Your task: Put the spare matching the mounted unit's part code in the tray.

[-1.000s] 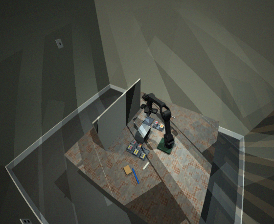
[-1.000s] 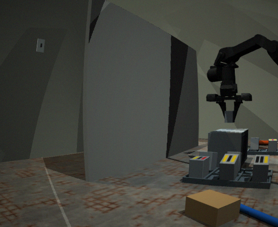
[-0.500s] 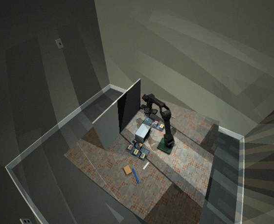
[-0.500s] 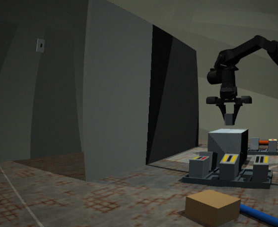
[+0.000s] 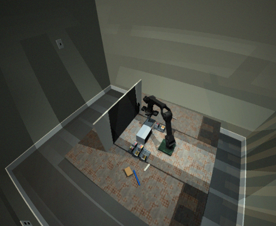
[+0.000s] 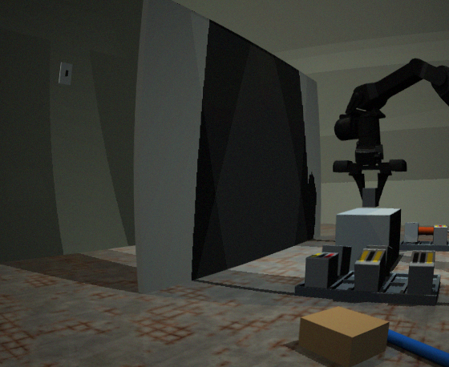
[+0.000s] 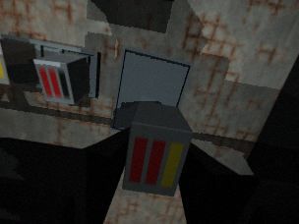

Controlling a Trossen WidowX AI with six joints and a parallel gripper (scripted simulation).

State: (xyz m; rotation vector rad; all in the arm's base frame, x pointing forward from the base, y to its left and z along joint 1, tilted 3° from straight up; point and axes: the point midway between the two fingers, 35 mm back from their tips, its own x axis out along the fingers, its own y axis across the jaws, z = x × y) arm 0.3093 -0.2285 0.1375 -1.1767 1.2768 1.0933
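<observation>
Right now the flat tray is 1 cm behind my gripper tip, 1 cm to the left of it and 10 cm below it. Also, from my gripper tip: tall grey panel: 21 cm ahead, 19 cm to the left, 12 cm above; small rack: 15 cm behind, 4 cm to the left, 10 cm below; grey mounted unit: 2 cm behind, 22 cm to the left, 5 cm below.
</observation>
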